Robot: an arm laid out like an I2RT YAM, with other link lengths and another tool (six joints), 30 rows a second.
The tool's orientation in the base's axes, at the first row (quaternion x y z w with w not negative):
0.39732, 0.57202, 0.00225, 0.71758
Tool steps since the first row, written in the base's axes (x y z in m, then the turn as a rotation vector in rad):
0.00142, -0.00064, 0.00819, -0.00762, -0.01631, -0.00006
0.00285, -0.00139, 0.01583, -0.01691, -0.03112, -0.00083
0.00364, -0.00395, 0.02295, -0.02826, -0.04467, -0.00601
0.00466, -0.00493, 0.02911, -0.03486, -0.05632, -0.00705
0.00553, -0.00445, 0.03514, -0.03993, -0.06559, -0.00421
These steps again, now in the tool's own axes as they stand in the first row. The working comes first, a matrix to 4 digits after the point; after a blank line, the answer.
The tool's axes in the first row as the columns of a matrix, in the base's axes (used below as rounded here):
0.3456, 0.4513, 0.8227
0.4578, 0.6843, -0.5676
-0.8192, 0.5728, 0.0299

-0.00651, 0.00489, 0.00178, -0.01005, -0.01463, 0.00299
-0.01262, 0.00940, 0.00361, -0.01941, -0.02940, 0.00373
-0.01935, 0.01209, 0.00592, -0.02529, -0.04676, 0.00193
-0.02449, 0.01540, 0.00750, -0.03206, -0.05831, 0.00308
-0.02891, 0.01958, 0.00813, -0.04038, -0.06532, 0.00425

